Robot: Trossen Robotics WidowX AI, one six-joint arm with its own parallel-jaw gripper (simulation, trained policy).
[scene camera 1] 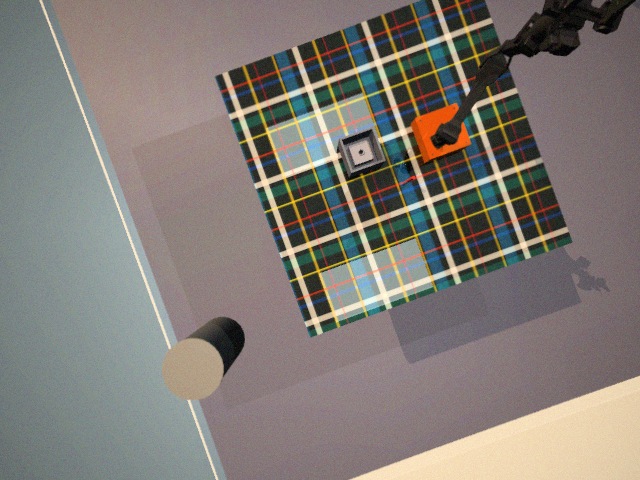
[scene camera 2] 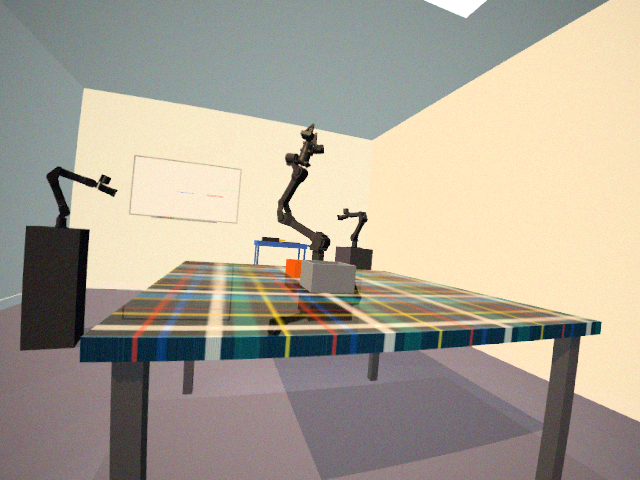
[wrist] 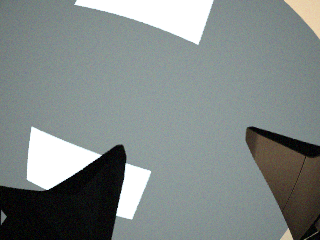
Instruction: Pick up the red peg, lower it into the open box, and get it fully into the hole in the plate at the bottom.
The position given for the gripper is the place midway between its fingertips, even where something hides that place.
In view: the gripper (wrist: pixel 187 143) and a grey box (scene camera 2: pixel 316 276).
The grey box is seen too in scene camera 1 (scene camera 1: pixel 369 134). The wrist view misses the grey box: it is out of frame.
